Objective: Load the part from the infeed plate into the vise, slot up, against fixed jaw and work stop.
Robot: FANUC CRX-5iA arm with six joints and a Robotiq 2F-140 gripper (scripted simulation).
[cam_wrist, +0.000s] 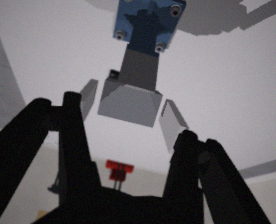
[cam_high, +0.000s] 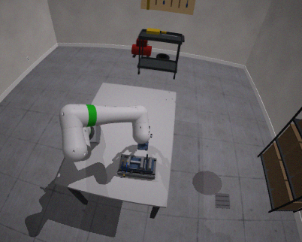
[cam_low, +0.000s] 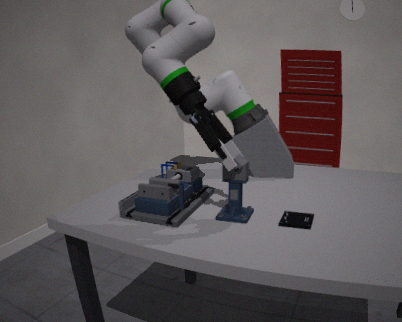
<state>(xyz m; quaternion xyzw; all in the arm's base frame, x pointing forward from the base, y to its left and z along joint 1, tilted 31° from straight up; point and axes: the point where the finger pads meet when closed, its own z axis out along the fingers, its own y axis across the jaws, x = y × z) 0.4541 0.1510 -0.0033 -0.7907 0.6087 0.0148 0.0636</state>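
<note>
Now: hand 20 mm to the right of the part and 20 mm above it. From my hand the other things lie so: air cylinder rod (200 mm to the right, 100 mm below); then blue work stop (120 mm to the right, 120 mm below, 70 mm ahead); then black infeed plate (190 mm to the left, 170 mm below, 40 mm behind).
</note>
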